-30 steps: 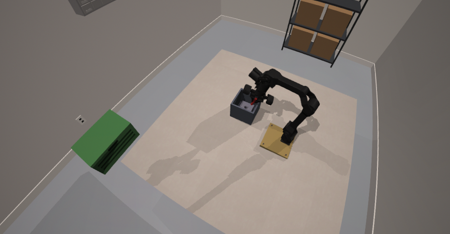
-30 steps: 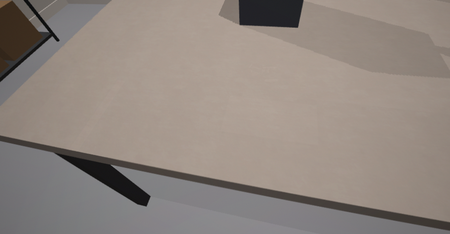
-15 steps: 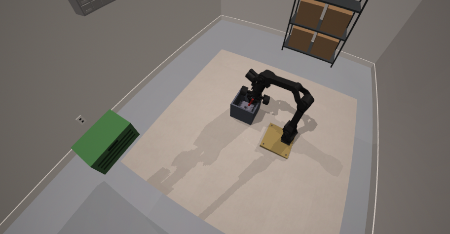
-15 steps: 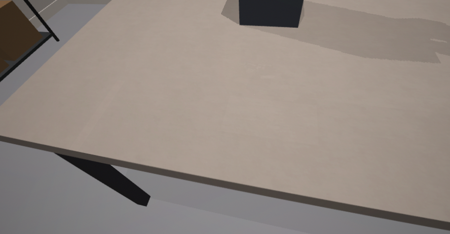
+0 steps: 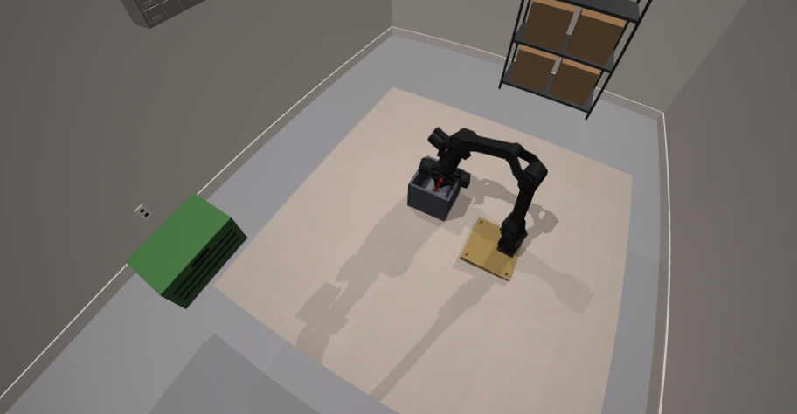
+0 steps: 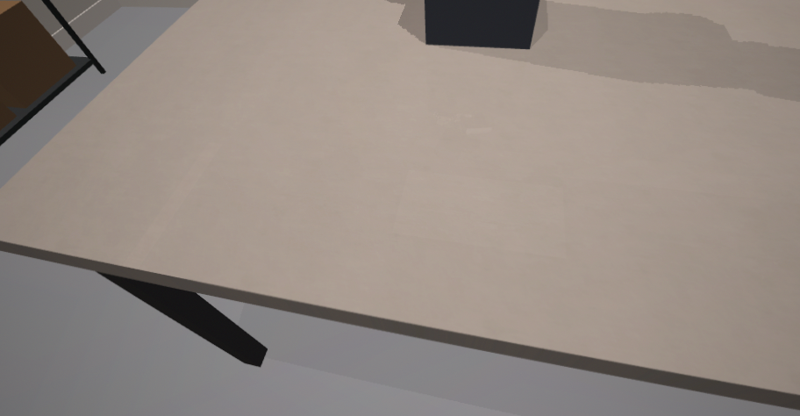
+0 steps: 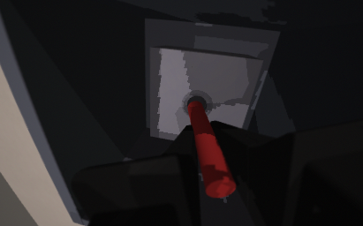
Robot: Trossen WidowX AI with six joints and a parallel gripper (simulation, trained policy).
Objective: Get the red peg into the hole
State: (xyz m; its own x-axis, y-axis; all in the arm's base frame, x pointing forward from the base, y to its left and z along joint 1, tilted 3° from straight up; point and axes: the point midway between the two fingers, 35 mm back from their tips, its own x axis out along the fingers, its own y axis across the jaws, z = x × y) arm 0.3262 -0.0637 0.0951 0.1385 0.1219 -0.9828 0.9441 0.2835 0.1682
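Right now the red peg is 1 cm above my gripper tip. From my gripper tip the other things lie so: grey plate (4 cm below, 1 cm ahead).
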